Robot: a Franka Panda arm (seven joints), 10 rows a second.
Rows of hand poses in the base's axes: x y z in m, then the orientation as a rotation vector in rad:
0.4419, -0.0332, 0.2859, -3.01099, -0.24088, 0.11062
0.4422, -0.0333, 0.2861, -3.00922, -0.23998, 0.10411
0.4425, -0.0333, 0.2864, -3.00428, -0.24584, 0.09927
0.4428, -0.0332, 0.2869, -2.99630, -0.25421, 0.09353
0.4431, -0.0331, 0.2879, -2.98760, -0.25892, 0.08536
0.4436, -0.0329, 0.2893, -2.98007, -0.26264, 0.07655
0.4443, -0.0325, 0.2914, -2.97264, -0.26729, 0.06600
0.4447, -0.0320, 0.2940, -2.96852, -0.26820, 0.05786
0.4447, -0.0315, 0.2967, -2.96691, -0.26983, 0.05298
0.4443, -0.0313, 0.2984, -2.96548, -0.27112, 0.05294
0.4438, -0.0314, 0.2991, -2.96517, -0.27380, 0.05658
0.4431, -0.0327, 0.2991, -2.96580, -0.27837, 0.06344
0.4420, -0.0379, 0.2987, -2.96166, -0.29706, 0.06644
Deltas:
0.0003, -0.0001, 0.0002, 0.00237, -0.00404, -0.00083
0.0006, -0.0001, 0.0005, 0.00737, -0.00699, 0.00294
0.0009, 0.0000, 0.0010, 0.01531, -0.01036, 0.00840
0.0012, 0.0001, 0.0020, 0.02434, -0.01512, 0.01137
0.0017, 0.0003, 0.0034, 0.03230, -0.02039, 0.01366
0.0024, 0.0007, 0.0055, 0.04019, -0.02690, 0.01650
0.0028, 0.0012, 0.0081, 0.04483, -0.03196, 0.01687
0.0028, 0.0017, 0.0108, 0.04667, -0.03513, 0.01780
0.0024, 0.0019, 0.0125, 0.04801, -0.03509, 0.01870
0.0019, 0.0018, 0.0132, 0.04790, -0.03277, 0.02064
0.0012, 0.0005, 0.0132, 0.04648, -0.02848, 0.02396
0.0001, -0.0047, 0.0128, 0.04909, -0.02697, 0.03668

